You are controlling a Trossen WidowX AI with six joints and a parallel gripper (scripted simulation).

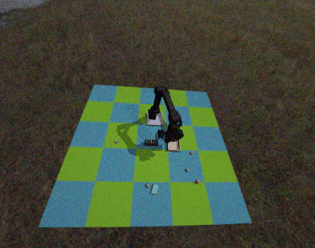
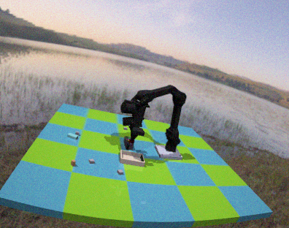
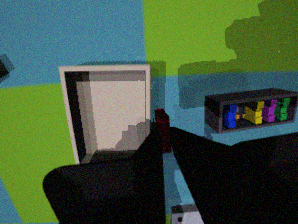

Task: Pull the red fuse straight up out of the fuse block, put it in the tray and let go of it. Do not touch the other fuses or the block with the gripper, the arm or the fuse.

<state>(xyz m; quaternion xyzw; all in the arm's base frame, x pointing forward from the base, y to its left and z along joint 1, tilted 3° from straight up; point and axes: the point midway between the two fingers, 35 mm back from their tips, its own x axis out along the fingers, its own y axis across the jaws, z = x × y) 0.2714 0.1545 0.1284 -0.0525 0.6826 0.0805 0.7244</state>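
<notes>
My gripper tip is 10 cm above the tray, 5 cm to the right of it and 2 cm past it. From my gripper tip the other things lie so: light blue block (36 cm ahead, 9 cm below, 6 cm to the right); red fuse (1 cm below).
</notes>
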